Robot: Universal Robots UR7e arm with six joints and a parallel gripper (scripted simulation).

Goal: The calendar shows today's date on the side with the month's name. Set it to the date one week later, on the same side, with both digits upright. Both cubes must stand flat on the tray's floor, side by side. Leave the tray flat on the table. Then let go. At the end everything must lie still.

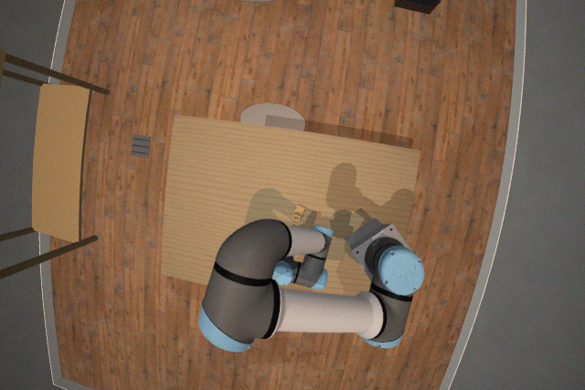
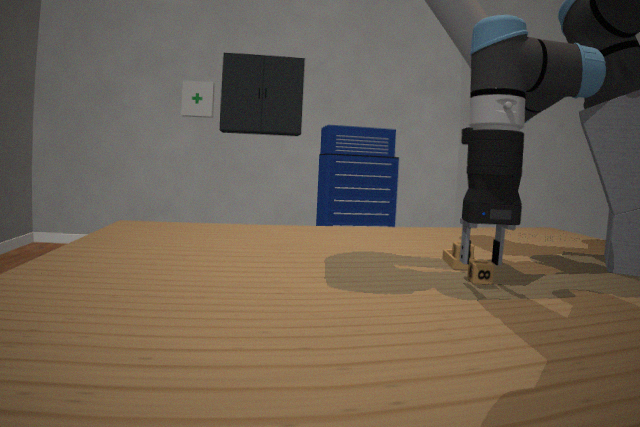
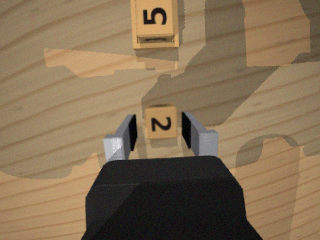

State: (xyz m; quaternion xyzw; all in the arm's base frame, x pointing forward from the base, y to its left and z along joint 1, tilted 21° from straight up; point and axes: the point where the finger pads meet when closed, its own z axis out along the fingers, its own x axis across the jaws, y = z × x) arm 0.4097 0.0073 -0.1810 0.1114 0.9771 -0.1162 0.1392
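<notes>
Now: hand 3 cm above the wooden date cube. Round my hand: wooden calendar tray: 10 cm to the right, 4 cm below, 3 cm behind.
</notes>
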